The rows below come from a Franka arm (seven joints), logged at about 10 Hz.
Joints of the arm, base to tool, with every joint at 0 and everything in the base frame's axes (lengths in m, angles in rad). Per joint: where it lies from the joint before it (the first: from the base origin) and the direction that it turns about. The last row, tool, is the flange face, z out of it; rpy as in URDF.
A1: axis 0 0 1 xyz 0.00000 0.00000 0.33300
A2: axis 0 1 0 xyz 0.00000 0.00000 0.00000
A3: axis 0 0 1 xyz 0.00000 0.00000 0.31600
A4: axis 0 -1 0 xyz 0.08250 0.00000 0.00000
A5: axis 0 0 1 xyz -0.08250 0.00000 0.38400
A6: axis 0 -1 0 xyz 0.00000 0.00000 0.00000
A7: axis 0 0 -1 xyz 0.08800 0.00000 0.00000
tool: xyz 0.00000 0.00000 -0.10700 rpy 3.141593 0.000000 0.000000
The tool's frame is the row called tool.
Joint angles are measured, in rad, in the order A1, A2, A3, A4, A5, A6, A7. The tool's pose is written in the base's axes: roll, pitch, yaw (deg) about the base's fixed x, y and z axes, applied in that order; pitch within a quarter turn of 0, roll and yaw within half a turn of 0; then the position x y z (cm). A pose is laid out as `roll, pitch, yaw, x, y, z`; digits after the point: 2 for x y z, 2 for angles.
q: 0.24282 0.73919 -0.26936 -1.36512 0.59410 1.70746 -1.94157
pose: -165.47, -26.25, 97.21, 69.32, 7.12, 27.20
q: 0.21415 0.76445 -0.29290 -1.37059 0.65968 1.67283 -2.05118
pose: -165.81, -30.77, 98.85, 69.05, 4.49, 25.50
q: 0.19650 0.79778 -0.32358 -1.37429 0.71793 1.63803 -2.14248
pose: -165.77, -34.47, 99.79, 68.61, 2.21, 23.44
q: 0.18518 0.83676 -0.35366 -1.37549 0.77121 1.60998 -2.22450
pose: -165.98, -37.62, 100.69, 68.14, 0.34, 21.18
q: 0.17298 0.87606 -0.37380 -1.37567 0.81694 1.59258 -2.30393
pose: -166.97, -40.42, 102.18, 67.67, -1.17, 18.90
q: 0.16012 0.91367 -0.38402 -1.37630 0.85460 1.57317 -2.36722
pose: -167.37, -43.16, 103.10, 67.04, -2.23, 16.64
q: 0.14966 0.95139 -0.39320 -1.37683 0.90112 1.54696 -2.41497
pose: -167.22, -46.36, 102.88, 66.33, -2.94, 14.44
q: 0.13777 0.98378 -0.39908 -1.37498 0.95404 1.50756 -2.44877
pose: -166.71, -50.24, 101.83, 65.65, -3.37, 12.74
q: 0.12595 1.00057 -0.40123 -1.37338 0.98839 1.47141 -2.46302
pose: -165.83, -53.17, 100.43, 65.18, -3.71, 11.96
